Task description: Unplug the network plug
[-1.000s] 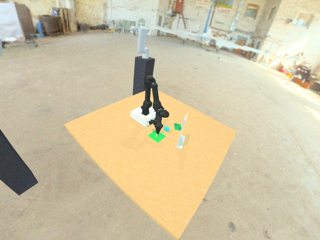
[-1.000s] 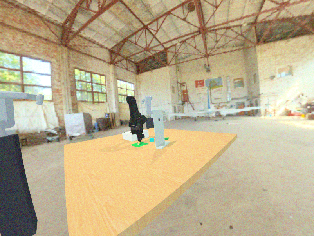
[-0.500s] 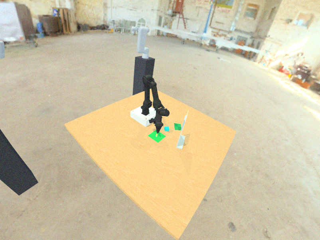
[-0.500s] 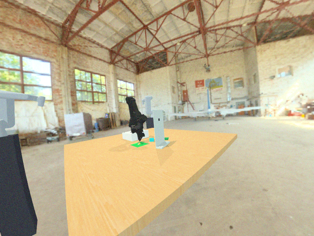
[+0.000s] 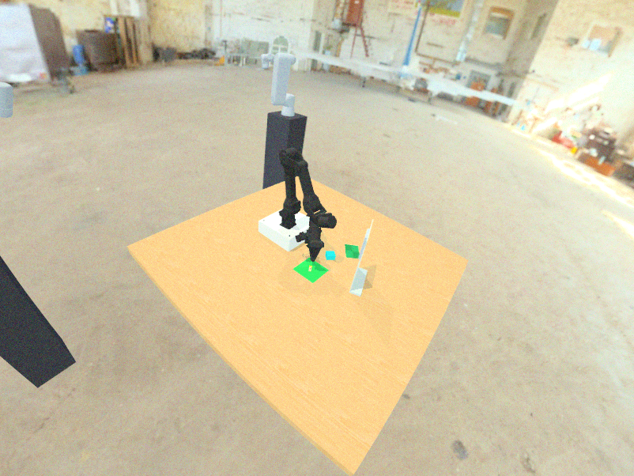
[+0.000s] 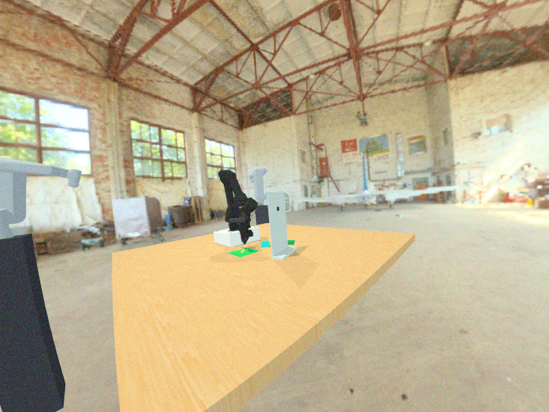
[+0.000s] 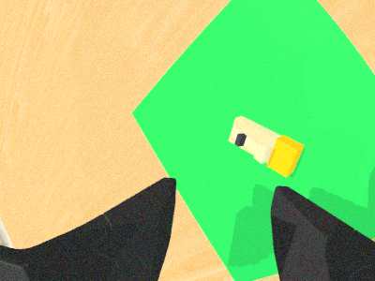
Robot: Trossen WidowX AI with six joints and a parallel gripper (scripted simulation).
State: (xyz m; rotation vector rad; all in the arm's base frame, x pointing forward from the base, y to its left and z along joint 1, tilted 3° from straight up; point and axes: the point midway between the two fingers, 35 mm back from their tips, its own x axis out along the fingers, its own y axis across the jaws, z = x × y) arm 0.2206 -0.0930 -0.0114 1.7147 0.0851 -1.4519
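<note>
My gripper tip is 4 cm above the network plug and 1 cm to the left of it. Round my gripper tip: white upright panel 20 cm ahead, 9 cm above, 7 cm to the left; green marked square 4 cm below, 1 cm to the right, 1 cm ahead.
</note>
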